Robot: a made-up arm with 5 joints. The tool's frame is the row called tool. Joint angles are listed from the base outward. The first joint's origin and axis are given. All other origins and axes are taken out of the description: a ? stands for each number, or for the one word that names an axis. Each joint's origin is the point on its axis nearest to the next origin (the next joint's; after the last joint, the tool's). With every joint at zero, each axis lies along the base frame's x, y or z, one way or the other. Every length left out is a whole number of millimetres.
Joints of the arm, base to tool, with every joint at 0 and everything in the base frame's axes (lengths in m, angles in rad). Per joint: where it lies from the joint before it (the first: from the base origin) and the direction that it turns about. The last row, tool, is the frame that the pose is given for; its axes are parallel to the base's.
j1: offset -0.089 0 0.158 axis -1 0 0
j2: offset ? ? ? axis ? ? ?
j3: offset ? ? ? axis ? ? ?
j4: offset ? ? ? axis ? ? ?
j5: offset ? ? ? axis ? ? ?
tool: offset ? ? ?
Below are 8 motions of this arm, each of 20 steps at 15 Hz.
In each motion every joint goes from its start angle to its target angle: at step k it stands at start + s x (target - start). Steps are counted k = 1, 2, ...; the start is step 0. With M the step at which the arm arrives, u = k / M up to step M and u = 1 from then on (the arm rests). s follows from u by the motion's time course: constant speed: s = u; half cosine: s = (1 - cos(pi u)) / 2; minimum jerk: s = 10 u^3 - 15 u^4 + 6 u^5.
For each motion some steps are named. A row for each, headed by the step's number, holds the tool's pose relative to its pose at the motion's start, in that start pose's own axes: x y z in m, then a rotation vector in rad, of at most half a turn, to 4 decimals.
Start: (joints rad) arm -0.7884 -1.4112 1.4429 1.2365 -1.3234
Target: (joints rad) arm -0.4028 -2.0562 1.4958 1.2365 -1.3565
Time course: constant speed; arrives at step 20
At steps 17, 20:
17: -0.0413 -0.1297 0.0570 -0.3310 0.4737 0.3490
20: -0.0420 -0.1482 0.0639 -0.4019 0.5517 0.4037

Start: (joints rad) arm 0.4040 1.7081 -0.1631 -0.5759 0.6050
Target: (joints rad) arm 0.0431 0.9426 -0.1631 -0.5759 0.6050
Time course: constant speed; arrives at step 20
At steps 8, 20:
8: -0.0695 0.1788 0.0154 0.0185 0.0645 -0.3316
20: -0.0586 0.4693 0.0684 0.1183 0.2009 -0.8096

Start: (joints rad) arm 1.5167 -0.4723 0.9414 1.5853 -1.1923
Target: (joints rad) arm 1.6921 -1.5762 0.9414 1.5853 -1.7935
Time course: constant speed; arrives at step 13
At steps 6, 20:
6: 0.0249 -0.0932 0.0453 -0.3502 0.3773 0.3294
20: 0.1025 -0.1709 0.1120 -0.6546 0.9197 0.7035

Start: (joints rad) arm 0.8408 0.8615 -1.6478 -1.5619 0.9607
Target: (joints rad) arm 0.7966 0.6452 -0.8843 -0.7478 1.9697
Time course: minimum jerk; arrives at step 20
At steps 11, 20:
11: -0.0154 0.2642 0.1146 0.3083 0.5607 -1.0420
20: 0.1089 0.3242 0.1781 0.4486 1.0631 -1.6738

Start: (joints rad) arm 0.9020 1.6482 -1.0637 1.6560 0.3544
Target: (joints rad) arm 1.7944 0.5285 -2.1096 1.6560 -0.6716
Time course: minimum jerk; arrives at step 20
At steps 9, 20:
9: -0.1008 0.1913 -0.1230 0.4472 -0.1848 -0.3523
20: -0.0063 0.4456 -0.1419 0.9529 -0.7111 -0.8155

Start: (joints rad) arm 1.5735 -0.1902 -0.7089 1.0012 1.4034
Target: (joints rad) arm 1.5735 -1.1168 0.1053 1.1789 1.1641
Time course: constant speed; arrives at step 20
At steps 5, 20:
5: 0.0060 -0.0404 -0.0723 0.2979 0.1206 0.1332
20: -0.0279 0.0580 -0.3802 1.2460 0.0934 0.4573

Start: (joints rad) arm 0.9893 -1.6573 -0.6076 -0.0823 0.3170
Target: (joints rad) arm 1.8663 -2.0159 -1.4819 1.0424 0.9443
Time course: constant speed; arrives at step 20
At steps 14, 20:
14: 0.0998 0.1957 0.1839 0.9189 0.5371 -0.4444
20: 0.1631 0.1731 0.3071 1.2252 0.9289 -0.4767

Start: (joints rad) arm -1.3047 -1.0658 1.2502 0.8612 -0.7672
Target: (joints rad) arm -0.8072 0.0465 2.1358 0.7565 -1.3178
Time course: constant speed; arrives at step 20
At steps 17, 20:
17: 0.3284 -0.5671 -0.3320 0.1587 -1.0222 1.3208
20: 0.4305 -0.5799 -0.3633 0.1638 -1.2536 1.4461

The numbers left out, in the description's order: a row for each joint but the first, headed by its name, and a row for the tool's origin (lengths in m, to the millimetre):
j2: xyz 0 -0.116 -0.277, axis 0 0 1
j3: xyz -0.126 -0.064 0, axis 0 -1 0
j4: xyz -0.186 0 0.104, axis 1 0 0
j5: xyz 0 -0.119 -0.043, axis 0 0 -1
tool: xyz -0.281 -0.036 0

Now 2 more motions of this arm.
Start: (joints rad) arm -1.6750 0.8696 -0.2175 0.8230 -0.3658
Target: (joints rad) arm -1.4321 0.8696 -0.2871 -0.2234 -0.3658
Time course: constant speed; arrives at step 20
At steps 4, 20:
4: -0.0089 0.0243 0.0848 -0.2118 0.1174 -0.0389
20: 0.0679 0.2320 0.3715 -1.0252 0.6565 -0.1196

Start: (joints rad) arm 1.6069 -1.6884 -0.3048 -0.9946 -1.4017
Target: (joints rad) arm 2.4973 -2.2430 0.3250 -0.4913 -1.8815
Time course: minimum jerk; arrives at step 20
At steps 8, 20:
8: 0.1267 0.1088 -0.0935 -0.1393 -0.2619 -0.3253
20: 0.4911 0.0047 -0.1630 -0.7180 -0.6733 -0.9787

